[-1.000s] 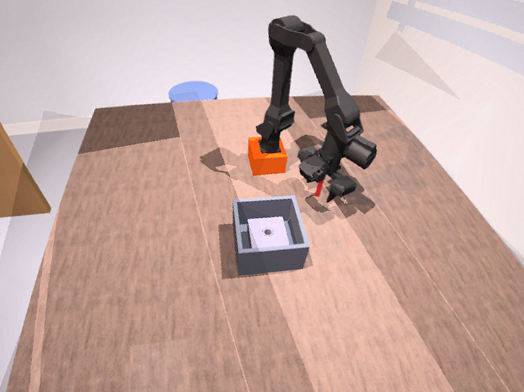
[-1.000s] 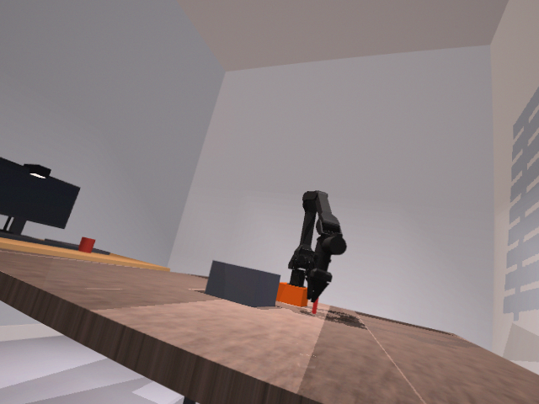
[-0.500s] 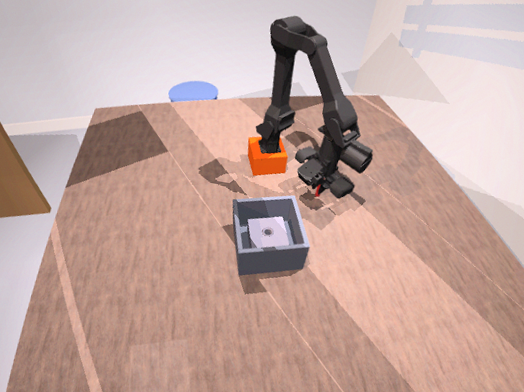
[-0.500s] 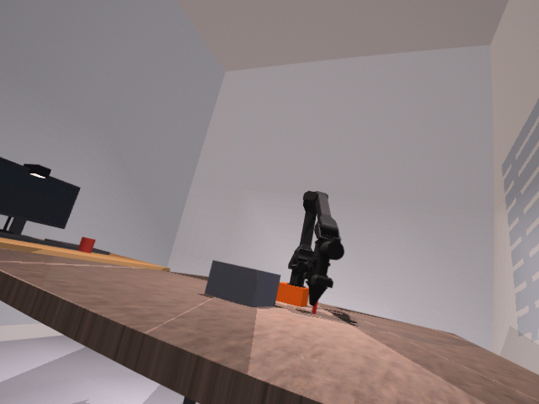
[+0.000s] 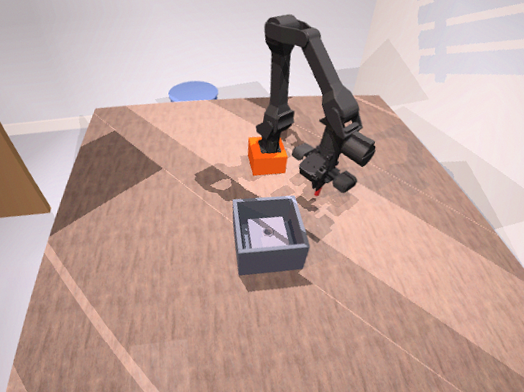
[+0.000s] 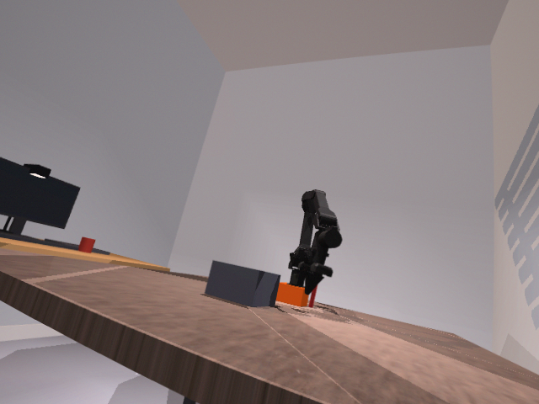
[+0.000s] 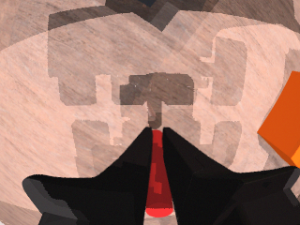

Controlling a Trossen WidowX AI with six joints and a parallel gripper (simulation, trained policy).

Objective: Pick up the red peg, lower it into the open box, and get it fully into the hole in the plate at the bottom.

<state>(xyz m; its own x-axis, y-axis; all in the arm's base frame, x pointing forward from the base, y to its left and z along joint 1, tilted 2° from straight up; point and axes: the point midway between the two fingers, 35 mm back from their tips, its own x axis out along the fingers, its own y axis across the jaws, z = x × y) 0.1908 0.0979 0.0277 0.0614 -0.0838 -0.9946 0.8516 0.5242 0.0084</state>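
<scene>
My gripper tip is now 16 cm to the left of the pale plate, 13 cm short of it and 1 cm above it. Round my gripper tip: red peg 2 cm to the left, 1 cm behind; grey box 16 cm to the right, 13 cm ahead, 3 cm below.
</scene>
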